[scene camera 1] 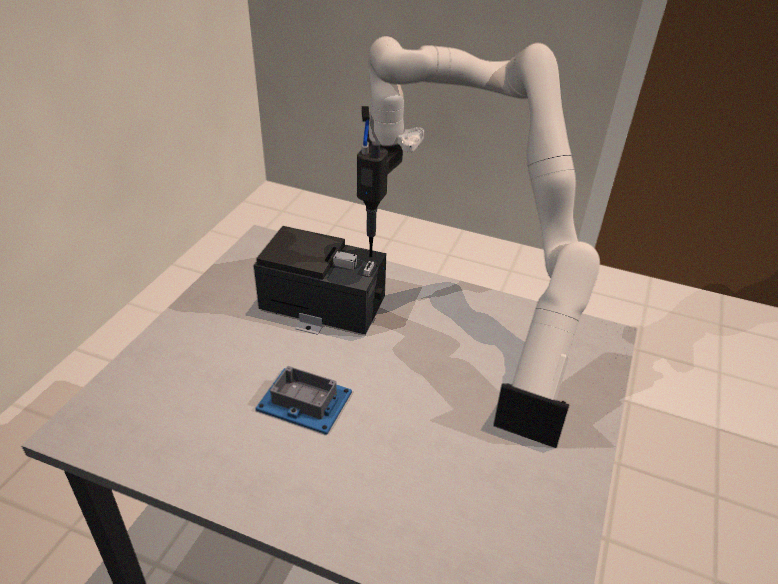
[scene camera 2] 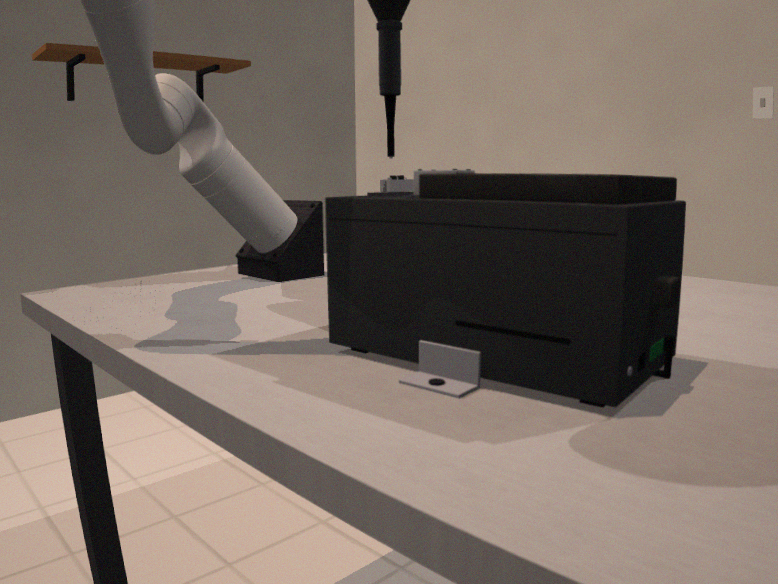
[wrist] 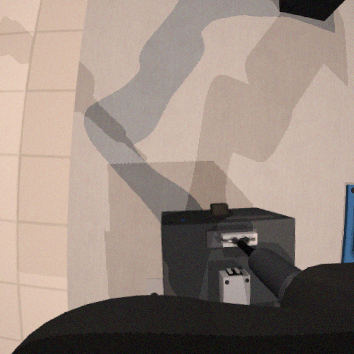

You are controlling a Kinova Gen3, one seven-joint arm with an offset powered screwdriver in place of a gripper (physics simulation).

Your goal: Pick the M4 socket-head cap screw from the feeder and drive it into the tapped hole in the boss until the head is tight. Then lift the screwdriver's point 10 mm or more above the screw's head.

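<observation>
The black screw feeder (scene camera 1: 314, 295) (scene camera 2: 477, 276) (wrist: 185, 250) stands at the table's back left. Its small silver pick-up block (scene camera 1: 368, 268) (scene camera 2: 402, 185) (wrist: 252, 237) has dark spots on top; I cannot make out a separate M4 screw. My screwdriver's point (scene camera 1: 370, 254) (scene camera 2: 390, 155) (wrist: 240, 241) hangs upright a short way above this block, apart from it. A tiny light tip shows at its end; no screw is seen on it. The grey open housing (scene camera 1: 304, 392) sits on a blue plate (scene camera 1: 337, 416) in scene camera 1; its tapped hole is too small to tell.
The feeder's raised black lid (scene camera 1: 300, 251) (scene camera 2: 546, 187) and a larger silver block (scene camera 1: 345, 259) (wrist: 234, 290) rise beside the pick-up block. A metal bracket (scene camera 1: 309, 325) (scene camera 2: 449, 367) stands at its foot. The arm's black base (scene camera 1: 531, 414) (scene camera 2: 304, 245) is at the table's right in scene camera 1.
</observation>
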